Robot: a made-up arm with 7 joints. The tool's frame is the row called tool. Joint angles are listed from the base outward.
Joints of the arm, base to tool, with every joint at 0 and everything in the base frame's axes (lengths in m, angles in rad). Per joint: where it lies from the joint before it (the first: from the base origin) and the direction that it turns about. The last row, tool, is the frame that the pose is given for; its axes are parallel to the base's.
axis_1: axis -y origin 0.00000 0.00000 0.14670
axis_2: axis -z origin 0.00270 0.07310 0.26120
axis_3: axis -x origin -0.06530 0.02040 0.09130
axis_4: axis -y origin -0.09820 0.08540 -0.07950
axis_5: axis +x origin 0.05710 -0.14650 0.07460
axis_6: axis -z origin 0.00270 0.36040 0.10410
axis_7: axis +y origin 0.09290 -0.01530 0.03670
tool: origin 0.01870 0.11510 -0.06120
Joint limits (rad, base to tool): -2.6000..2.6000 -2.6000..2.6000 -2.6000..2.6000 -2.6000..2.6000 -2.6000..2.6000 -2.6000..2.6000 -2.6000..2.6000
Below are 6 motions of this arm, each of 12 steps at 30 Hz.
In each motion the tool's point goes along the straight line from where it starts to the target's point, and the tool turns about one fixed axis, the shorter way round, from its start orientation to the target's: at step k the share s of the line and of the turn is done. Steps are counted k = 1, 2, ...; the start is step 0. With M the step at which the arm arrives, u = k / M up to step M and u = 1 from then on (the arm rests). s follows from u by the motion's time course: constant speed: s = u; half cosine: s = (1 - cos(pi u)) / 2; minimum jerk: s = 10 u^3 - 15 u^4 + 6 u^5.
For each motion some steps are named. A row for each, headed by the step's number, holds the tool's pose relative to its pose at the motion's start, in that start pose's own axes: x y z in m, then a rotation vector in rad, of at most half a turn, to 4 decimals.
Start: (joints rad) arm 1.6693 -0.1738 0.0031 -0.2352 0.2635 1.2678 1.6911
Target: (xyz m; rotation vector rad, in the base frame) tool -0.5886 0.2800 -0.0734 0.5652 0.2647 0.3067
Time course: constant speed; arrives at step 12
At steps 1, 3, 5, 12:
1: -0.0039 -0.0171 -0.0031 -0.0466 -0.0010 0.0059
3: -0.0116 -0.0513 -0.0093 -0.1399 -0.0031 0.0177
5: -0.0194 -0.0855 -0.0155 -0.2332 -0.0052 0.0295
12: -0.0465 -0.2052 -0.0372 -0.5597 -0.0125 0.0708

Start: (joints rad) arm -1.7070 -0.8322 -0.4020 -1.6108 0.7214 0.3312 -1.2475
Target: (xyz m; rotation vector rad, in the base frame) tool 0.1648 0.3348 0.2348 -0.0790 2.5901 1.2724
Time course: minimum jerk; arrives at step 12
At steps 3, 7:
3: -0.0114 -0.0126 -0.0023 -0.0722 0.0542 0.0247
7: -0.0721 -0.0794 -0.0144 -0.4556 0.3424 0.1561

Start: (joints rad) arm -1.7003 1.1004 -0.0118 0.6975 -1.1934 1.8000 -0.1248
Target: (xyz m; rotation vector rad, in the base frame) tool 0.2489 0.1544 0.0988 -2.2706 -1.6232 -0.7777
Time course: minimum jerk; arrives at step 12
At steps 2, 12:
2: 0.0019 -0.0020 -0.0023 -0.0064 0.0005 -0.0166
12: 0.0547 -0.0561 -0.0644 -0.1795 0.0129 -0.4683

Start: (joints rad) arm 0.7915 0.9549 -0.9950 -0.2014 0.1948 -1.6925 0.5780
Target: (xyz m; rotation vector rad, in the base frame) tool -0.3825 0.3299 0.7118 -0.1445 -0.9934 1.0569
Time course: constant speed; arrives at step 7
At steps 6, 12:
6: 0.0937 -0.0583 -0.1247 0.1485 0.2377 0.1021
12: 0.1093 -0.0680 -0.1455 0.1732 0.2773 0.1191

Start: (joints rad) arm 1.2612 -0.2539 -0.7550 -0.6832 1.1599 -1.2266 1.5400
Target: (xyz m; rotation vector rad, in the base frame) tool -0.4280 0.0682 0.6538 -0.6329 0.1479 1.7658
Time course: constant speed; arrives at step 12
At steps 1, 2, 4, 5, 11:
1: 0.0037 -0.0151 0.0112 0.0065 0.0239 -0.0271
2: 0.0074 -0.0302 0.0223 0.0131 0.0477 -0.0541
4: 0.0147 -0.0604 0.0446 0.0261 0.0955 -0.1083
5: 0.0184 -0.0755 0.0558 0.0326 0.1194 -0.1353
11: 0.0405 -0.1662 0.1228 0.0718 0.2626 -0.2977

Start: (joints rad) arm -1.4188 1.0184 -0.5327 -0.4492 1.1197 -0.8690 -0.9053
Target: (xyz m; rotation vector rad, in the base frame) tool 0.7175 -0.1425 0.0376 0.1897 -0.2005 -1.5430
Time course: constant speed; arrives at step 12
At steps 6, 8, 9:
6: -0.0391 -0.0776 -0.0917 -0.1681 0.0864 -0.1149
8: -0.0521 -0.1034 -0.1223 -0.2241 0.1152 -0.1531
9: -0.0586 -0.1163 -0.1376 -0.2521 0.1296 -0.1723

